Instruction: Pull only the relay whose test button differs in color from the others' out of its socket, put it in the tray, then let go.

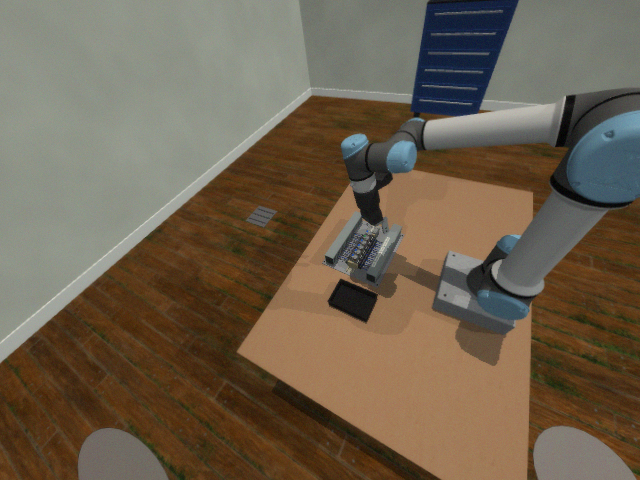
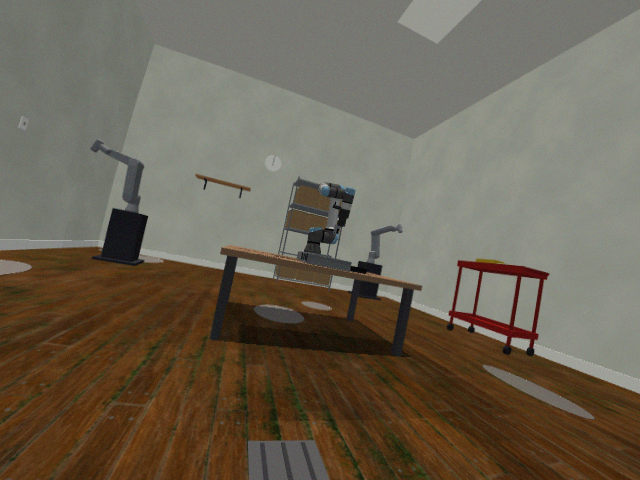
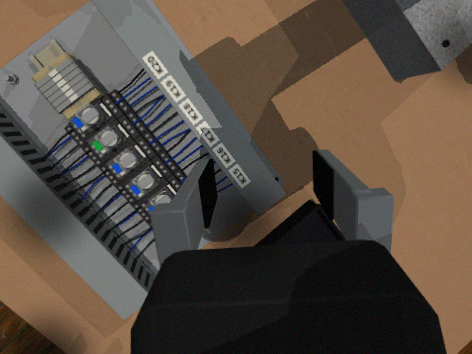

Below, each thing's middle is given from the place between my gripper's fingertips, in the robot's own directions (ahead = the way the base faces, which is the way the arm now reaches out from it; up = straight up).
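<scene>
Grey relay panel [image 1: 341,265]: my hand is 25 cm above it, 8 cm to the left of it and 8 cm short of it.
</scene>
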